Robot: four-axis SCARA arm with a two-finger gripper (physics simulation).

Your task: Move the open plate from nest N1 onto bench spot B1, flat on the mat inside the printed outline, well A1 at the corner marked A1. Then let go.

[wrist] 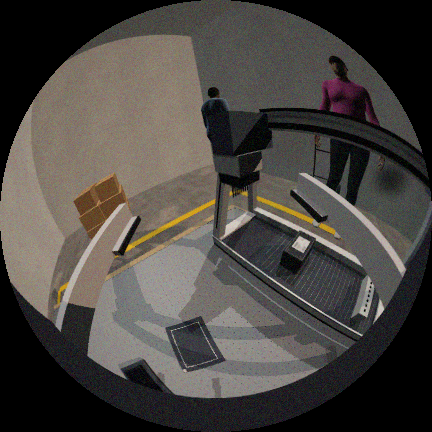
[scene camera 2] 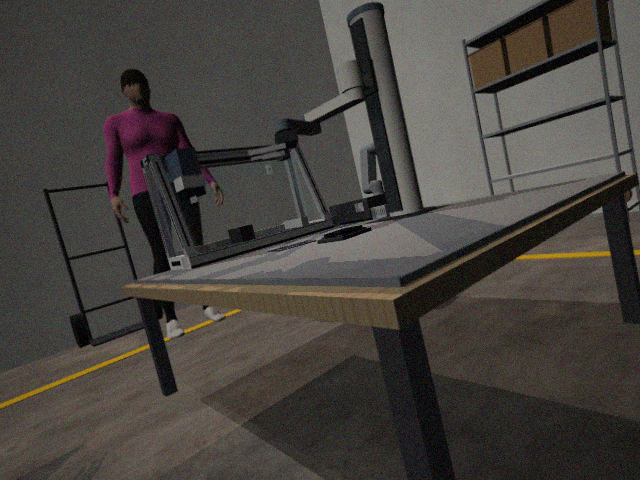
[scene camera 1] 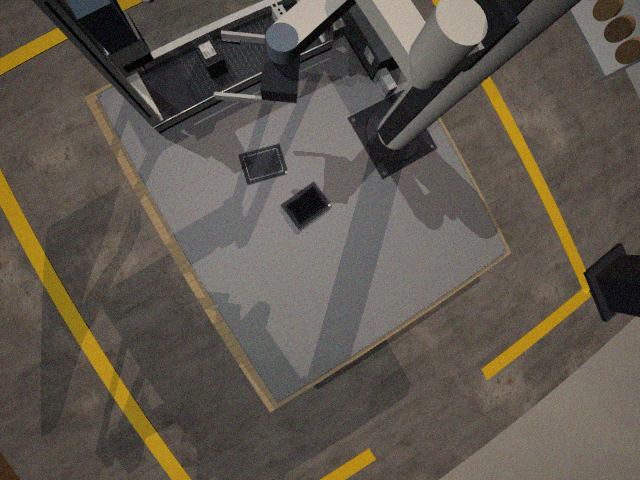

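Pixels of known places: gripper, between the fingertips: (wrist: 212,194) (scene camera 2: 250,156) (scene camera 1: 218,64); arm's base, origin of its link: (scene camera 1: 392,134).
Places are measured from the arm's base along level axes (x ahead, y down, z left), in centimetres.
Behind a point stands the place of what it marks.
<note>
My gripper (scene camera 1: 219,65) {x 55.1, y -40.4, z -29.6 cm} (wrist: 212,194) {x 55.1, y -40.4, z -29.6 cm} is open, its two pale fingers spread wide with no plate between them. It hangs high over the framed machine's ribbed deck, away from the plate and the outline. A small black rectangular piece (scene camera 1: 306,205) (scene camera 2: 345,233) with a dark centre and grey rim sits on the mat, seemingly the open plate in nest N1; I cannot tell plate from nest. It is partly cut off in the wrist view (wrist: 145,374) {x 51.7, y -3.8, z 5.0 cm}. Bench spot B1 (scene camera 1: 263,163) {x 55.3, y -1.5, z -14.3 cm} (wrist: 195,344) {x 54.9, y -1.5, z -15.1 cm} is a dark patch with a thin white outline and a pale dot at one corner.
The framed machine (scene camera 1: 186,114) {x 71.9, y -4.2, z -45.0 cm} (scene camera 2: 222,251) {x 70.4, y -4.8, z -45.0 cm} (wrist: 290,296) {x 46.3, y -4.2, z -45.0 cm} stands beside B1, with a black block (scene camera 1: 217,67) {x 52.8, y -10.9, z -51.5 cm} (scene camera 2: 241,233) {x 56.1, y -10.2, z -51.6 cm} (wrist: 295,257) {x 51.9, y -13.1, z -51.6 cm} on its deck and a raised head (scene camera 2: 181,164) {x 77.2, y -43.6, z -46.5 cm} (wrist: 237,137) {x 69.8, y -43.3, z -48.4 cm}. The arm's column (scene camera 2: 395,118) {x 3.2, y -42.6, z 6.8 cm} rises from the mat. A person (scene camera 2: 142,134) (wrist: 347,97) stands behind the table.
</note>
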